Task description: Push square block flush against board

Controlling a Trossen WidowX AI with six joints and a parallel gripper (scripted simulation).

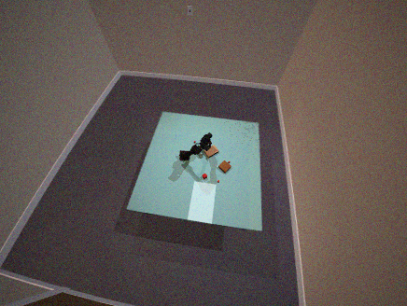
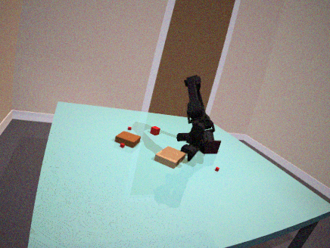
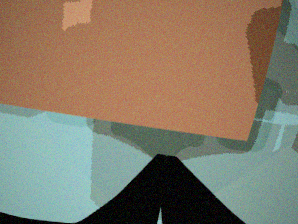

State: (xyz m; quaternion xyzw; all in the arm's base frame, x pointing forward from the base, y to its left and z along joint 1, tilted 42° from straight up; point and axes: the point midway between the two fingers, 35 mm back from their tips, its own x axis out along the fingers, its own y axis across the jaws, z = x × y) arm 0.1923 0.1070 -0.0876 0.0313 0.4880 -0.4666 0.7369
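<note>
Right now my gripper tip is 9 cm short of the board, 2 cm to the left of it and 1 cm below it. From my gripper tip the other things lie so: square block (26 cm ahead, 19 cm to the right, 1 cm above); then red cube (34 cm to the right, 7 cm ahead, 1 cm above).
</note>
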